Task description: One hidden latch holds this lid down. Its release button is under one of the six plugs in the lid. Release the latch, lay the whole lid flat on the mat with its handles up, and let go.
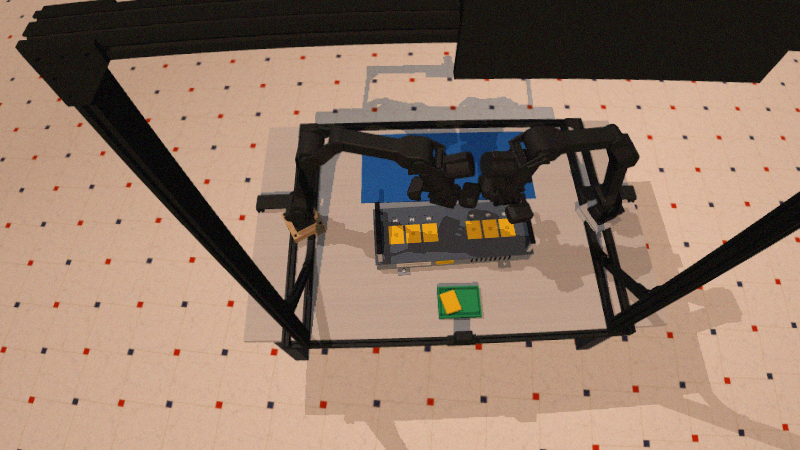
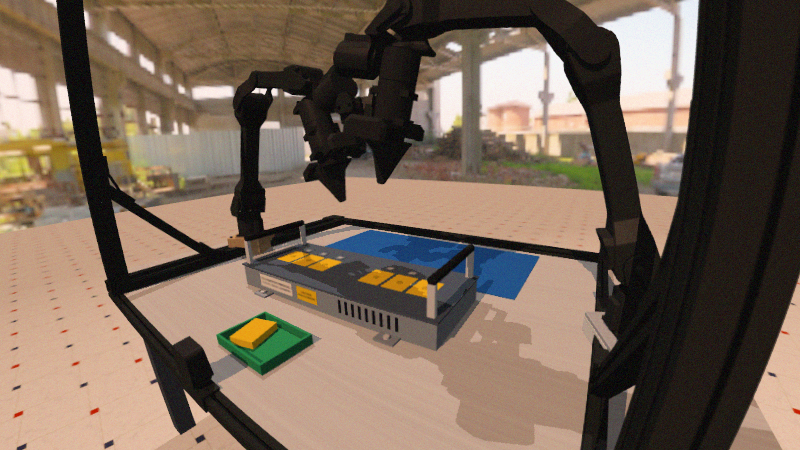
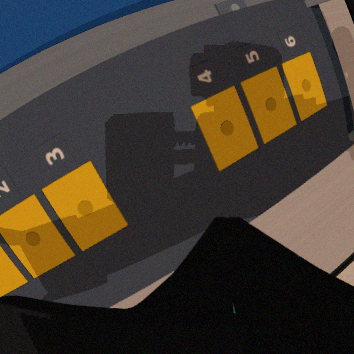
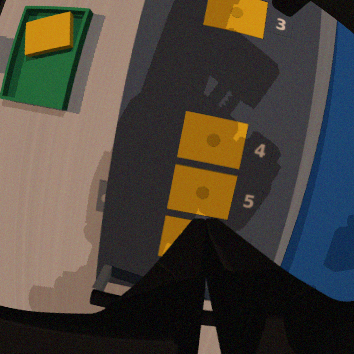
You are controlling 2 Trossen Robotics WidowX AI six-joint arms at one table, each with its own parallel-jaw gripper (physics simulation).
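Seen in the pictures: left gripper, fingertip midpoint: (image 1: 452, 207) (image 2: 343, 201) (image 3: 225, 229) (image 4: 282, 8); right gripper, fingertip midpoint: (image 1: 495, 205) (image 2: 381, 183) (image 4: 203, 229); left arm's base, link origin: (image 1: 302, 218) (image 2: 251, 233); right arm's base, link origin: (image 1: 600, 213).
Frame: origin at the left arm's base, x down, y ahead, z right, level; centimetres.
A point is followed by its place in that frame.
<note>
The dark grey lid (image 1: 452, 246) {x -0.2, y 33.8, z 30.6 cm} (image 2: 341, 279) {x -0.2, y 36.1, z 30.8 cm} (image 3: 145, 215) {x -0.2, y 32.6, z 27.9 cm} (image 4: 145, 150) {x -0.2, y 41.6, z 35.5 cm} lies flat on its grey box, with handles up at both ends, the left handle (image 2: 279, 231) {x -5.3, y 17.9, z 16.8 cm} and the right handle (image 2: 450, 264) {x -6.2, y 54.9, z 38.4 cm}. Six yellow plugs sit in it, among them plug 3 (image 1: 429, 232) {x -0.2, y 30.5, z 23.4 cm} (image 3: 85, 206) {x -0.2, y 30.8, z 23.5 cm} and plug 4 (image 1: 473, 229) {x -0.2, y 42.2, z 29.2 cm} (image 3: 225, 128) {x -0.2, y 42.1, z 29.3 cm} (image 4: 213, 140) {x -0.2, y 42.4, z 29.3 cm}. My left gripper (image 2: 342, 199) {x -13.5, y 35.8, z 25.2 cm} (image 3: 225, 229) {x -13.5, y 35.8, z 25.2 cm} is shut and empty, high above the lid. My right gripper (image 2: 382, 181) {x -17.5, y 44.2, z 32.1 cm} (image 4: 203, 229) {x -17.5, y 44.2, z 32.1 cm} is shut and empty, high above the lid, close beside the left one. The blue mat (image 1: 380, 184) {x 4.5, y 27.4, z -1.0 cm} (image 2: 503, 279) {x 4.5, y 67.9, z 19.6 cm} lies behind the box.
A green tray (image 1: 471, 301) {x 4.2, y 30.5, z 46.4 cm} (image 2: 279, 347) {x 4.2, y 30.3, z 45.9 cm} (image 4: 47, 95) {x 4.2, y 32.3, z 45.5 cm} stands in front of the box with a loose yellow block (image 1: 449, 301) {x 3.1, y 24.8, z 43.3 cm} (image 2: 253, 332) {x 3.0, y 25.4, z 44.4 cm} (image 4: 49, 34) {x 3.0, y 25.5, z 43.2 cm} in it. A black frame (image 1: 391, 340) {x 5.1, y 5.3, z 44.4 cm} borders the table. Both wrists are close together above the box.
</note>
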